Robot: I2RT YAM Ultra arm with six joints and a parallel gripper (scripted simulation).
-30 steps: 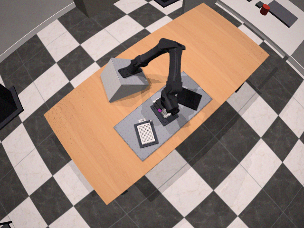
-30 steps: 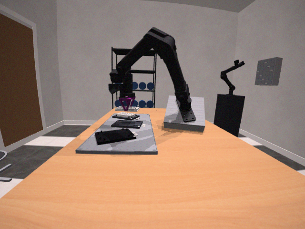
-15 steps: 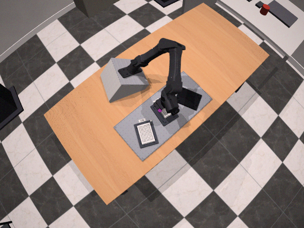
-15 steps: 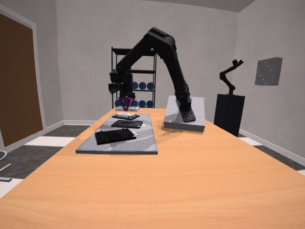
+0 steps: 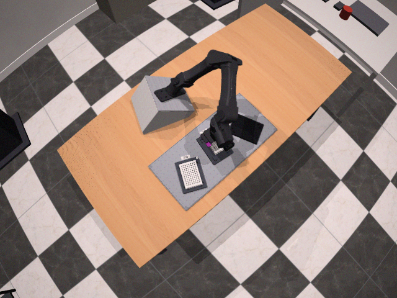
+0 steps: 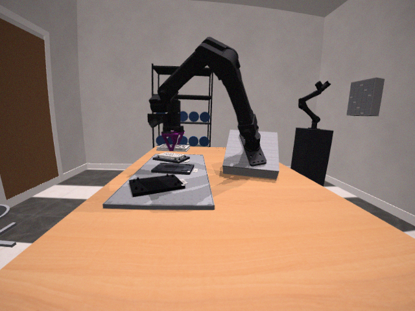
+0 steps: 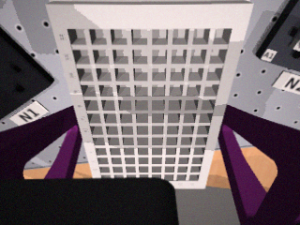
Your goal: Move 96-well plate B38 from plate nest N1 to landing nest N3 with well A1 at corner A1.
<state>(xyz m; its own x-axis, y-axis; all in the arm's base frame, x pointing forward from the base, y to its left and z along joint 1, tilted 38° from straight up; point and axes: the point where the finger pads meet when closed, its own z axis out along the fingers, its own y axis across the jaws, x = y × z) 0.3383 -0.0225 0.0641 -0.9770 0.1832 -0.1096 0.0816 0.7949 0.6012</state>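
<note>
The dark landing nest N3 is 90 mm below my hand. From my hand the other things lie so: black plate nest N1: 30 mm ahead, 190 mm to the left, 90 mm below; N2 label: 40 mm behind, 150 mm to the right, 100 mm below; N1 label: 60 mm behind, 150 mm to the left, 100 mm below.
</note>
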